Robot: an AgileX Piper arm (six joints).
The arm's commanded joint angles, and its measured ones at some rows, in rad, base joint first. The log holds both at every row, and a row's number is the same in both.
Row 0, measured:
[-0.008, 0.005, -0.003, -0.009, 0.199, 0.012]
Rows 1 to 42, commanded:
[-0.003, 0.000, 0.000, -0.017, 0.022, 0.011]
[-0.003, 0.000, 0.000, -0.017, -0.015, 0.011]
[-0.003, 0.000, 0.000, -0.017, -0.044, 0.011]
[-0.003, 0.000, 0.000, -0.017, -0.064, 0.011]
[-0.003, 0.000, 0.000, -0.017, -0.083, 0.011]
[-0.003, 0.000, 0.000, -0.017, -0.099, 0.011]
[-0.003, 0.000, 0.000, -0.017, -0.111, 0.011]
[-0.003, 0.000, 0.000, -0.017, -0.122, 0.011]
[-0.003, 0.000, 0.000, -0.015, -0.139, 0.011]
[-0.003, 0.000, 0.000, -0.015, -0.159, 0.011]
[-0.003, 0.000, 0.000, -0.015, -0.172, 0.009]
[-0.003, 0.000, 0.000, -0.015, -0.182, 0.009]
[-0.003, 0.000, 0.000, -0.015, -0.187, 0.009]
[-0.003, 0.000, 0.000, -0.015, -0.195, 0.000]
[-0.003, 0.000, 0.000, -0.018, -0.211, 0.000]
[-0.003, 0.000, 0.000, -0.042, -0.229, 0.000]
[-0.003, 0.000, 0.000, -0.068, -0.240, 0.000]
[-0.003, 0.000, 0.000, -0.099, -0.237, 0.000]
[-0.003, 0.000, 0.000, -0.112, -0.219, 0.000]
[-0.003, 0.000, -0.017, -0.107, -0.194, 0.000]
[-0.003, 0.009, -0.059, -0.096, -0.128, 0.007]
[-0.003, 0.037, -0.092, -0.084, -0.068, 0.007]
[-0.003, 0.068, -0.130, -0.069, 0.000, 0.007]
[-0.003, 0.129, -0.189, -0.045, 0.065, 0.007]
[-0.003, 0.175, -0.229, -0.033, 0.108, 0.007]
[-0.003, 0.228, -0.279, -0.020, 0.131, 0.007]
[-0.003, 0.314, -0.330, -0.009, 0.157, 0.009]
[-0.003, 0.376, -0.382, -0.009, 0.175, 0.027]
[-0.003, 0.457, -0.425, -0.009, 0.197, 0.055]
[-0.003, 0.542, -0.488, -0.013, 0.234, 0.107]
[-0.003, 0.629, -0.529, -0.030, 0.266, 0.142]
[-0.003, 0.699, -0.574, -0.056, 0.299, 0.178]
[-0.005, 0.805, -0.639, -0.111, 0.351, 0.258]
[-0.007, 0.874, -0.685, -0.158, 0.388, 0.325]
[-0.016, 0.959, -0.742, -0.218, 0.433, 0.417]
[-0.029, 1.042, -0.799, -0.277, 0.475, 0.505]
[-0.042, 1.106, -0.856, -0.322, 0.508, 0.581]
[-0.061, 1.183, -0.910, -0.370, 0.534, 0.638]
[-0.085, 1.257, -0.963, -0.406, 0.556, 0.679]
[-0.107, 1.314, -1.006, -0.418, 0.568, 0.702]
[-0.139, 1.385, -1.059, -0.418, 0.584, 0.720]
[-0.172, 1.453, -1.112, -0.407, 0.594, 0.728]
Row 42, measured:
[-0.078, 1.227, -0.934, -0.346, 0.526, 0.613]
